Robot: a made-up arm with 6 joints.
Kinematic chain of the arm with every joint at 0, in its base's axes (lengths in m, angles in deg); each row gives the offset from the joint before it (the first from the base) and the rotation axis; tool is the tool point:
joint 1: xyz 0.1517 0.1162 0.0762 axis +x
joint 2: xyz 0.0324 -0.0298 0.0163 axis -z
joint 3: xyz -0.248 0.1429 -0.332 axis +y
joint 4: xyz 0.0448 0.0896 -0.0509 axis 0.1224 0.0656 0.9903
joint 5: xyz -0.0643 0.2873 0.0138 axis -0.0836 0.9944 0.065
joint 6: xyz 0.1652 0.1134 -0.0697 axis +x
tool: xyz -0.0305 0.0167 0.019
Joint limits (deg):
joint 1: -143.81..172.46
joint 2: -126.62..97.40
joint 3: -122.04..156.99
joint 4: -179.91..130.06
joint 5: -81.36..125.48
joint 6: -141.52..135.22
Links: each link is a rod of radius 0.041 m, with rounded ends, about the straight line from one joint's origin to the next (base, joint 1, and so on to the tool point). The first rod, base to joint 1, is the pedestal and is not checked.
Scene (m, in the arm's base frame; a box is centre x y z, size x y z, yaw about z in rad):
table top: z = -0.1
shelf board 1: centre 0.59 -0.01 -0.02 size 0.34 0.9 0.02 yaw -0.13
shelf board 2: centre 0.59 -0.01 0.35 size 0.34 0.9 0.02 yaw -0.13
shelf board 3: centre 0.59 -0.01 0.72 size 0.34 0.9 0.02 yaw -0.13
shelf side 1: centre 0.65 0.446 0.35 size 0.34 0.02 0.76 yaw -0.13
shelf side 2: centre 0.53 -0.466 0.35 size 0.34 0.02 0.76 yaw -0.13
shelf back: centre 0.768 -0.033 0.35 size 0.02 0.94 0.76 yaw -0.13
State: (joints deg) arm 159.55 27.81 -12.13 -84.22 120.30 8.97
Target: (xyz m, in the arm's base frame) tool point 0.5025 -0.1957 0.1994
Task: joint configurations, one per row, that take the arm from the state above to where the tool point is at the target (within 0.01 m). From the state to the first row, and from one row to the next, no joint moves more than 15 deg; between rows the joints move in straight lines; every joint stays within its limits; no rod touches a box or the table.
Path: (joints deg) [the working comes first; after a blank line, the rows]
Joints at the target: 172.46 25.66 -54.51 -84.77 125.48 5.80
Straight joint move there: touches shelf board 2.

1: 152.76 16.00 -16.21 -86.63 120.59 9.90
2: 145.96 4.19 -20.28 -89.05 120.89 10.82
3: 139.17 -7.63 -24.36 -91.46 121.18 11.75
4: 132.38 -19.44 -28.43 -93.87 121.48 12.68
5: 138.32 -14.44 -40.77 -96.75 122.19 11.45
6: 144.27 -9.45 -53.11 -99.63 122.90 10.22
7: 150.21 -4.46 -65.44 -102.50 123.61 8.98
8: 157.63 5.58 -61.80 -96.59 124.23 7.92
9: 165.04 15.62 -58.16 -90.68 124.86 6.86
10: 172.46 25.66 -54.51 -84.77 125.48 5.80

